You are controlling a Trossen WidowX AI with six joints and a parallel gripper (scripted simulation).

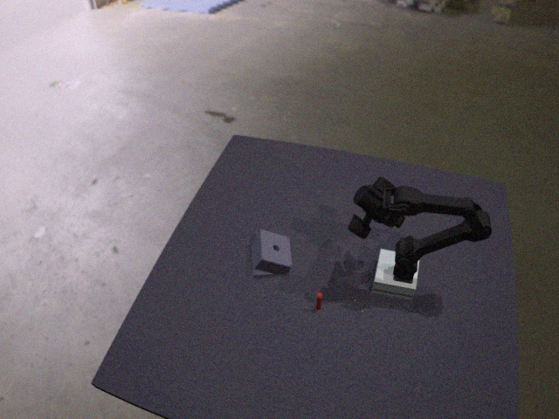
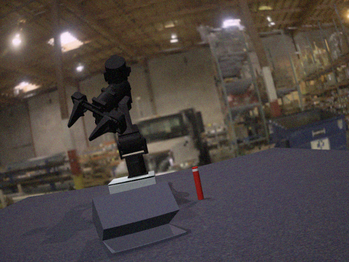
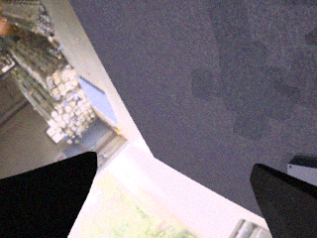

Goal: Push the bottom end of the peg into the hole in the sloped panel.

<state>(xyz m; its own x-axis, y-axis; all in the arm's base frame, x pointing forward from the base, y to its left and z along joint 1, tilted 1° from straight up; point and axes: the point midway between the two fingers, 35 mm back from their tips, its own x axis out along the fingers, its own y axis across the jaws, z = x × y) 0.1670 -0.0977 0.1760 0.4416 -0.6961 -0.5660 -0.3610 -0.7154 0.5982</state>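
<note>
The red peg lies 70 mm ahead of my gripper tip, 270 mm to the left of it and 160 mm below it. Round my gripper tip: sloped panel: 270 mm ahead, 120 mm to the left, 180 mm below; then thin base plate: 280 mm ahead, 130 mm to the left, 220 mm below.
</note>
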